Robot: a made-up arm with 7 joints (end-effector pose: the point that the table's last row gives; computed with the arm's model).
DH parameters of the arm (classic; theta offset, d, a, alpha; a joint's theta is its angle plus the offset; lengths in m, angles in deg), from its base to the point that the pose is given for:
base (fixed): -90 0.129 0 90
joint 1: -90 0.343 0.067 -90
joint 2: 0 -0.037 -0.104 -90
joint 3: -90 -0.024 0.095 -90
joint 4: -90 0.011 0.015 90
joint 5: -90 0.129 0.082 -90
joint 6: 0 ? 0.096 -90
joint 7: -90 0.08 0.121 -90
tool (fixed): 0 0.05 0 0
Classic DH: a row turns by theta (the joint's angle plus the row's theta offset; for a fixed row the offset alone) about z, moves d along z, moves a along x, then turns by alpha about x.
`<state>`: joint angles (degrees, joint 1 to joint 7).
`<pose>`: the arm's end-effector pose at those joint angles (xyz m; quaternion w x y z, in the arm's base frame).
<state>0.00 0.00 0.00 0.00 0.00 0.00 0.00</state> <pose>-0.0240 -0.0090 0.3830 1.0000 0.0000 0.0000 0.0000</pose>
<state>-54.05 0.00 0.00 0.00 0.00 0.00 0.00</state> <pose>-0.0240 -0.2109 0.2708 0.8908 0.4544 0.0000 0.0000</pose>
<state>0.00 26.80 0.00 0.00 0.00 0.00 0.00</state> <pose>-0.2030 -0.0090 0.4923 0.9728 0.0000 -0.2317 0.0000</pose>
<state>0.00 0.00 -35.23 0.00 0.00 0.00 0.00</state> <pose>-0.0240 0.1246 0.3698 0.9531 -0.3026 0.0000 0.0000</pose>
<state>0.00 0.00 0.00 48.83 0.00 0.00 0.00</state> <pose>-0.1043 -0.2839 0.3830 0.9106 0.0000 0.0000 -0.4133</pose>
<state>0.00 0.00 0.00 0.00 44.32 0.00 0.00</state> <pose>0.0420 -0.0090 0.0890 0.9261 0.0000 0.3772 0.0000</pose>
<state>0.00 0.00 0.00 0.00 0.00 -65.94 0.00</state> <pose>-0.0240 0.1717 0.3696 0.8390 -0.5442 0.0000 0.0000</pose>
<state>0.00 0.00 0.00 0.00 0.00 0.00 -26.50</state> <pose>-0.0144 -0.0090 0.3238 0.9734 0.0000 0.2292 0.0000</pose>
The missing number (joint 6, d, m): 0.207
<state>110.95 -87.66 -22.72 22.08 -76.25 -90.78 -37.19</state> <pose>0.0431 -0.1363 -0.1095 0.3974 0.9053 0.0428 0.1438</pose>
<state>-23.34 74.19 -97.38 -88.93 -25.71 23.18 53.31</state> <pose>-0.3773 0.3435 0.2267 0.8091 -0.2177 -0.4312 0.3348</pose>
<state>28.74 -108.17 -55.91 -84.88 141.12 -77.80 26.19</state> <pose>-0.2060 -0.1847 0.5018 0.7295 -0.3319 -0.3008 -0.5170</pose>
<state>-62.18 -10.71 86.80 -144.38 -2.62 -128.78 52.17</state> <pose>-0.7966 0.1070 0.0938 0.0803 -0.2217 -0.7060 -0.6678</pose>
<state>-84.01 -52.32 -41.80 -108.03 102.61 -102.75 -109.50</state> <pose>-0.5147 -0.0320 -0.0054 0.3734 -0.7349 -0.5623 -0.0655</pose>
